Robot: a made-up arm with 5 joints.
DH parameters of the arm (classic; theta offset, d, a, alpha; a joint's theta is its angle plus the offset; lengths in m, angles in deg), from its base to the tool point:
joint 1: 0 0.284 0 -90
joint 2: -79.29 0 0.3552 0
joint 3: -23.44 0 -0.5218 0
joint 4: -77.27 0 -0.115 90
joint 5: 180 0.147 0 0
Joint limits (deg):
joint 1: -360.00..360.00
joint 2: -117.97..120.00
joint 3: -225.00..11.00
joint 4: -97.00..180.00
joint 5: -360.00..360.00
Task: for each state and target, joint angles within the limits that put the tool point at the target. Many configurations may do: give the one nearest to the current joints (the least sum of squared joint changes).
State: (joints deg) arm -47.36 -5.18 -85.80 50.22 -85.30
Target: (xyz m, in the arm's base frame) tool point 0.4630 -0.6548 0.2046
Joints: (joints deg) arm -54.74 25.40 -77.13 49.01 -85.30
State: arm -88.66 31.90 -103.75 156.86 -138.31
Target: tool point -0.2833 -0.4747 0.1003
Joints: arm -120.83 49.77 -91.15 152.98 -138.31
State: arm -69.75 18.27 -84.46 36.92 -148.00
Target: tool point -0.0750 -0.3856 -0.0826
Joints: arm -101.01 23.49 -35.19 56.69 -148.00
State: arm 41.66 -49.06 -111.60 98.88 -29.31
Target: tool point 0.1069 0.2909 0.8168
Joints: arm 69.82 -43.60 -78.33 115.10 -29.31
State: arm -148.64 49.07 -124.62 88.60 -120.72
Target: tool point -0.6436 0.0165 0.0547
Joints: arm -181.47 43.94 -89.79 113.15 -120.72
